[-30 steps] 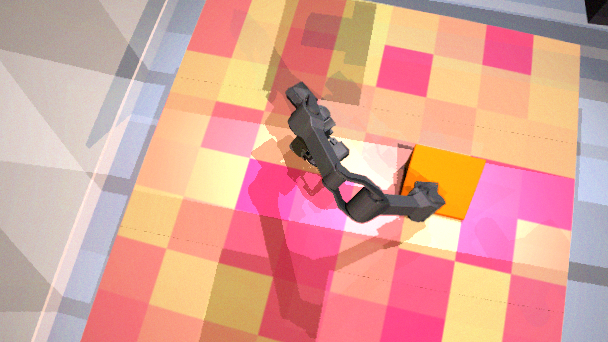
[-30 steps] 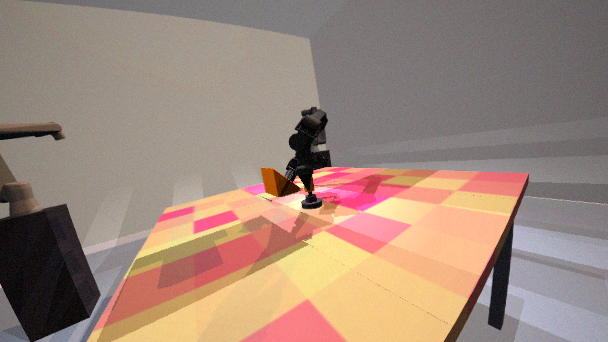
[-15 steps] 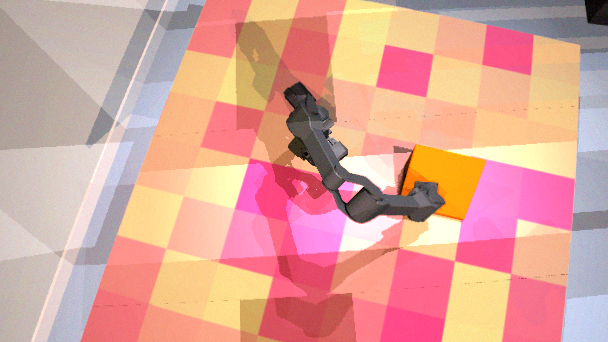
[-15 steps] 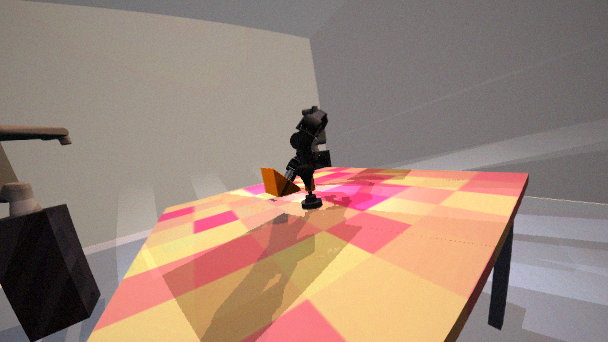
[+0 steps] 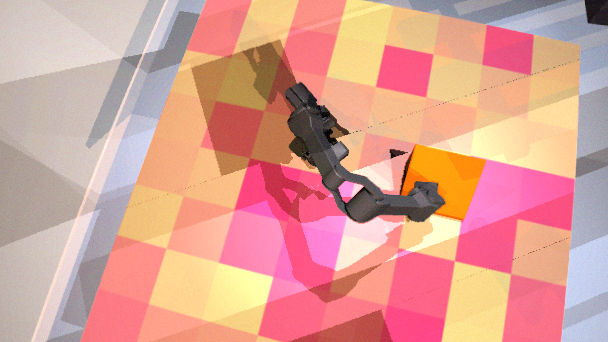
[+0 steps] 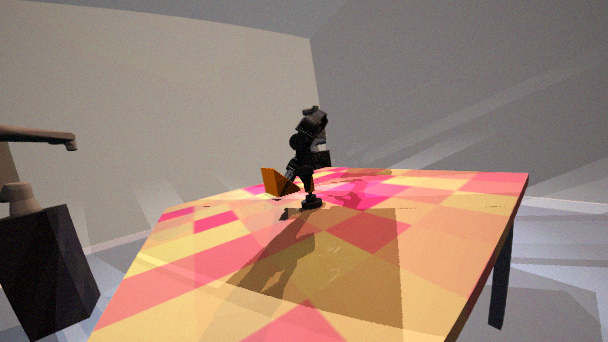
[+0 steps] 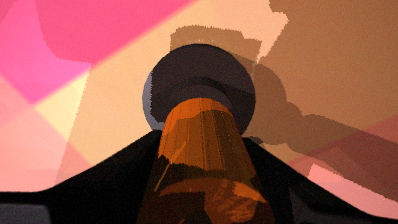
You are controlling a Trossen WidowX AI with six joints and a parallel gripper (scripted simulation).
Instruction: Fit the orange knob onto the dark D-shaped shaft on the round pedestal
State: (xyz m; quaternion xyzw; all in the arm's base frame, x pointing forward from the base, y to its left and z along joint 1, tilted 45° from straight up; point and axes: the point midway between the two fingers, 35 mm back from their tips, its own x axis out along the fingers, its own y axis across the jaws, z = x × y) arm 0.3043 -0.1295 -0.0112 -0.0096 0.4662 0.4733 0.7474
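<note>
The orange knob lies 20 mm above my gripper tip. From my gripper tip the other things lie so: round dark pedestal: 40 mm below.
</note>
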